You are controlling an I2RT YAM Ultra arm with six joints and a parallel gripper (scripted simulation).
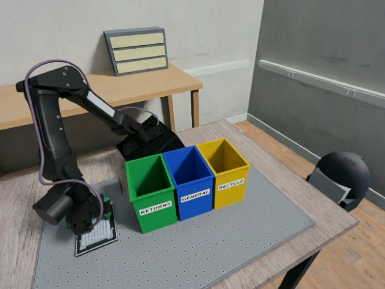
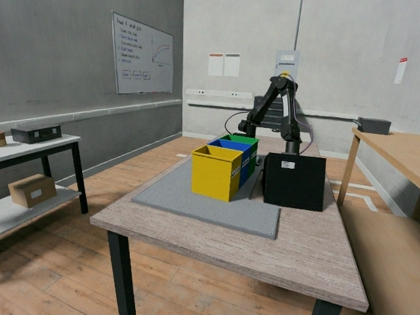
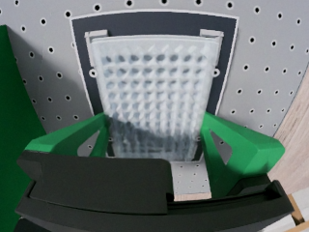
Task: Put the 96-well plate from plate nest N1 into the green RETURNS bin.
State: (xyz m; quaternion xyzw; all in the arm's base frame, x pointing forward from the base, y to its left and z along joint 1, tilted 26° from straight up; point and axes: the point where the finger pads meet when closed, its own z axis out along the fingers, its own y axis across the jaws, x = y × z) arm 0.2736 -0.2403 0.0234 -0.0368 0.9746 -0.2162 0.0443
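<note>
My gripper is now 1 cm short of the 96-well plate. Round my hand: green returns bin: 20 cm to the left, 7 cm above, 1 cm ahead; then blue general bin: 34 cm to the left, 7 cm above, 1 cm ahead; then black plate nest N1: 1 cm below, 1 cm ahead.
</note>
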